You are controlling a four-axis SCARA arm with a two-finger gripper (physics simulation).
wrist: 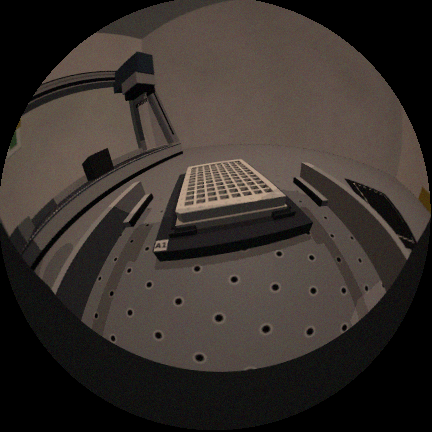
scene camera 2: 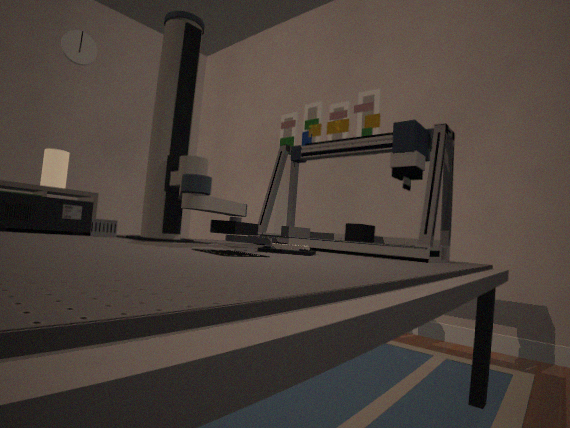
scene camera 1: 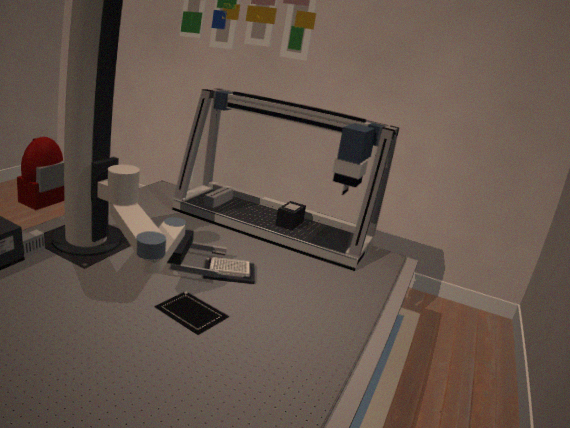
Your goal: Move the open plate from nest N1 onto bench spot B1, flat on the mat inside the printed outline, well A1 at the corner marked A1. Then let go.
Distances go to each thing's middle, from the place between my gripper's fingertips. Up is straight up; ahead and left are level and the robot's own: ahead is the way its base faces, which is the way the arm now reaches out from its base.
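A black mat with printed outline (scene camera 1: 194, 314) lies 260 mm to the right of my hand, 60 mm ahead of it and 30 mm below it. I also see a white well plate (wrist: 228, 191), which is 10 mm to the left of my hand, 20 mm ahead of it and 10 mm below it. Going by their middles, the white well plate is the nearest to my hand of the things named here.
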